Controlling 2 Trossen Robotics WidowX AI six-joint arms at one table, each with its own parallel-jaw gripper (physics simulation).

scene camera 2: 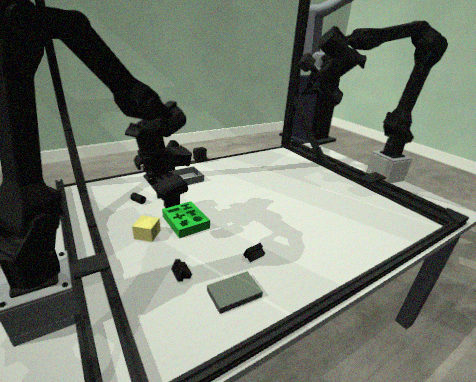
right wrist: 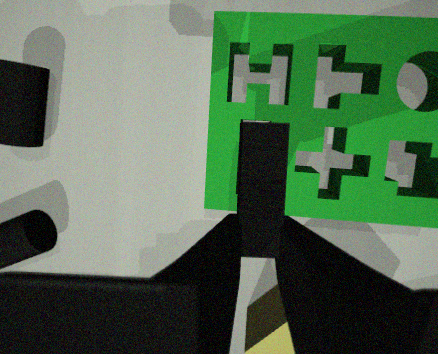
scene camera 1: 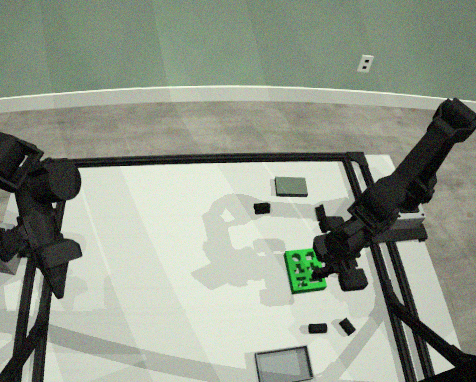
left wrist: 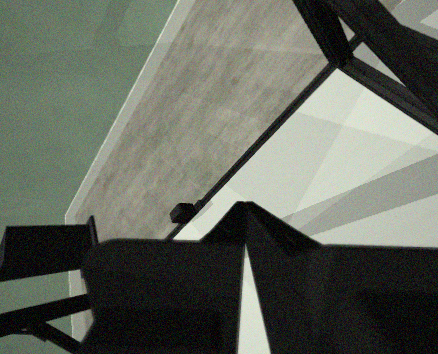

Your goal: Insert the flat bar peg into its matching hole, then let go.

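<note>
The black flat bar peg [right wrist: 262, 175] is upright between the fingers of my right gripper [right wrist: 257, 227] [scene camera 1: 318, 274] [scene camera 2: 171, 201], which is shut on it. The green board [right wrist: 222, 150] [scene camera 1: 290, 272] [scene camera 2: 181, 232] has several shaped holes. In the right wrist view the peg covers almost all of the bar hole, with a pale sliver showing at its upper end. In scene camera 2 a dark bar slot [scene camera 2: 173, 210] shows just in front of the fingers. The height of the peg's lower end is hard to tell. My left gripper [left wrist: 243, 209] [scene camera 1: 60, 296] is shut and empty, far from the board.
A yellow cube [scene camera 2: 146, 228] [right wrist: 270, 342] stands close beside the board. Black pegs [scene camera 1: 262, 208] [scene camera 1: 317, 328] [scene camera 1: 347, 326] [scene camera 2: 181, 270] lie around it. A grey-green block [scene camera 1: 291, 186] [scene camera 2: 235, 291] and a shallow grey tray [scene camera 1: 257, 367] are farther off.
</note>
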